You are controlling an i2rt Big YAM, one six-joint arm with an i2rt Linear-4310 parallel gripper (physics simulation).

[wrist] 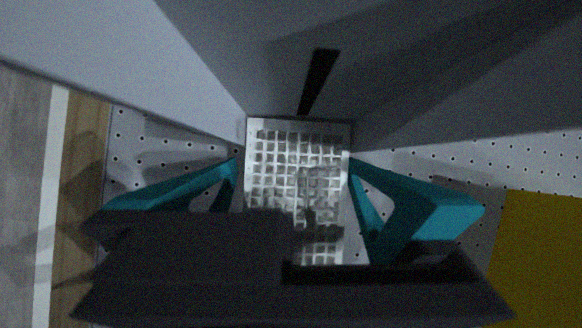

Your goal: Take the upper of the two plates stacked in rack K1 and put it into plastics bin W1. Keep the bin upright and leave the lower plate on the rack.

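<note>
A pale plate with a grid of square wells is seen from above in the middle of the wrist view, at the foot of a tall grey structure. It looks like the upper plate of the stack; a lower plate under it cannot be made out. My gripper is open, with its teal fingers spread left and right of the plate in the view and nothing held. The dark gripper body hides part of the plate's near end. Which part is rack K1 is not clear. Bin W1 cannot be identified in this view.
The tall grey structure, with a dark slot, rises close beyond the plate. A perforated light-grey board lies below on both sides. A yellow surface is at the right, and a wooden strip and a white line are at the left.
</note>
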